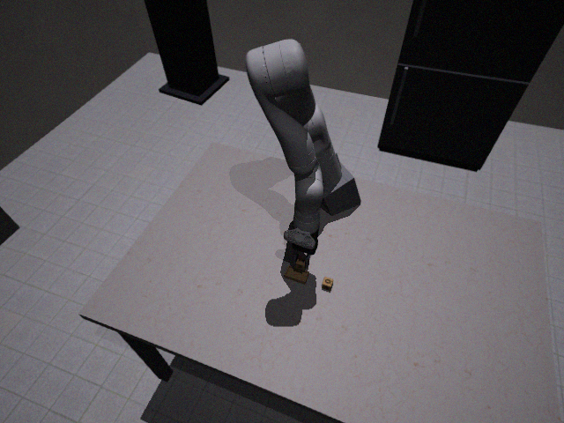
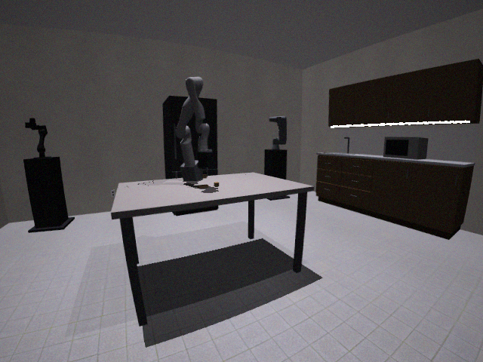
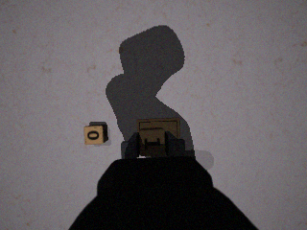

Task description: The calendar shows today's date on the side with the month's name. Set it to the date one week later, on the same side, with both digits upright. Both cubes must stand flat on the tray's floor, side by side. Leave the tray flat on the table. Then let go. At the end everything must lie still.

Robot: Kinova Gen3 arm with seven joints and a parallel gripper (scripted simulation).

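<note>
My hand is 10 mm to the left of the wooden tray and 90 mm above it. From my hand the other things lie so: wooden cube (10 mm below).
</note>
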